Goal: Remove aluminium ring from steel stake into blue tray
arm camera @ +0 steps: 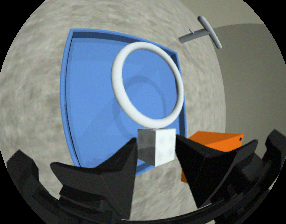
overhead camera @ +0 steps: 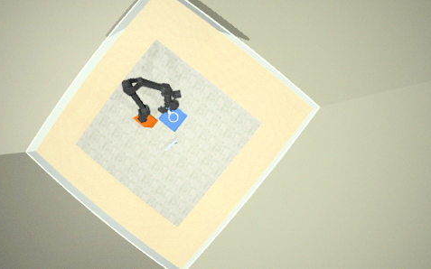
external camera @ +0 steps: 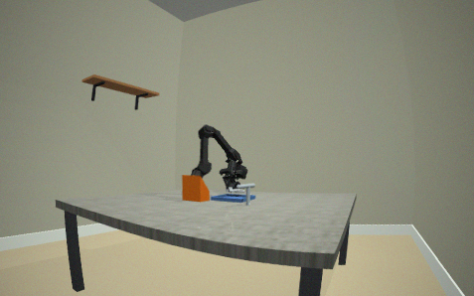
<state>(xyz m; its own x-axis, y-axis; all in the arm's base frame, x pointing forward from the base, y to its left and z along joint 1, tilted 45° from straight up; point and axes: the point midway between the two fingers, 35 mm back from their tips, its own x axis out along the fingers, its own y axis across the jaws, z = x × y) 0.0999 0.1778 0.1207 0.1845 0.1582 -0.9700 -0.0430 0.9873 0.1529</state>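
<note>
The aluminium ring is 50 mm ahead of my gripper tip. Also, from my gripper tip: blue tray 40 mm ahead, 10 mm to the right, 40 mm below.
</note>
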